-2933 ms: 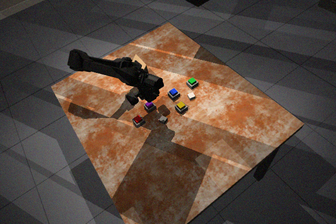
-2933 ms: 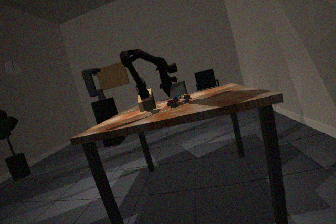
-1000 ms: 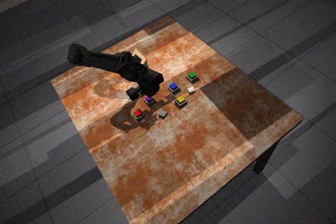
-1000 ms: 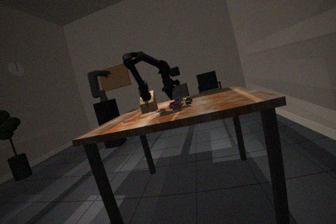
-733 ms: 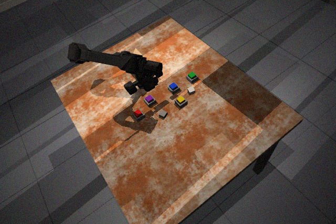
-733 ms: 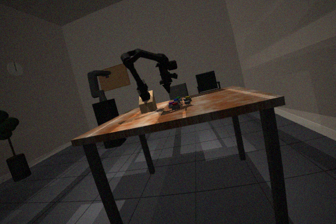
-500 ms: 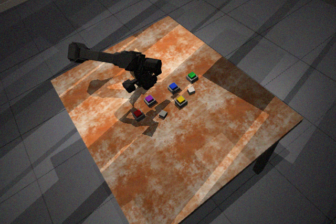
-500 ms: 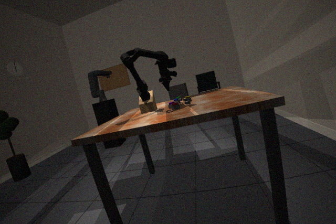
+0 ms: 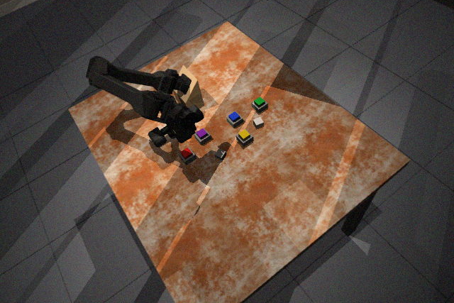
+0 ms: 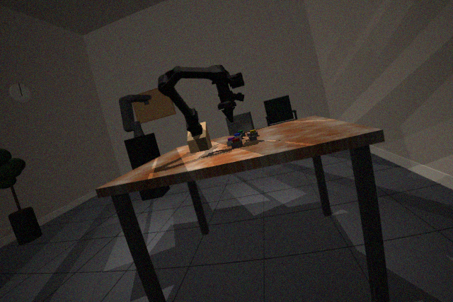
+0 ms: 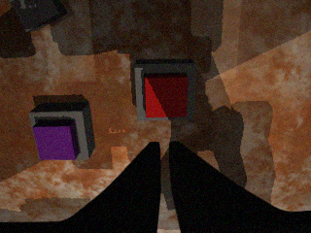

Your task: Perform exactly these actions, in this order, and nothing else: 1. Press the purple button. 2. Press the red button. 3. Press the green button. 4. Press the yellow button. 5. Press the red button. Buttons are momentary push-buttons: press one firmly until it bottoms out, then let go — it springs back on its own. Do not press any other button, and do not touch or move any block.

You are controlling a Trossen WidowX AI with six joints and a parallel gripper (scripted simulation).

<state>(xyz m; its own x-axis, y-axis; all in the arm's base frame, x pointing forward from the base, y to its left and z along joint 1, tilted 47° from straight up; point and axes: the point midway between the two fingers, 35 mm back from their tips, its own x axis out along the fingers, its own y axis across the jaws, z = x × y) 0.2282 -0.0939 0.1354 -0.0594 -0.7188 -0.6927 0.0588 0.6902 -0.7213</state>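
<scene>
My gripper tip is now 9 cm above the red button and 1 cm to the left of it. Round my gripper tip: purple button (9 cm to the left, 9 cm below, 4 cm behind); grey block (11 cm below, 9 cm to the left, 8 cm ahead); yellow button (21 cm to the left, 9 cm below, 8 cm ahead).
</scene>
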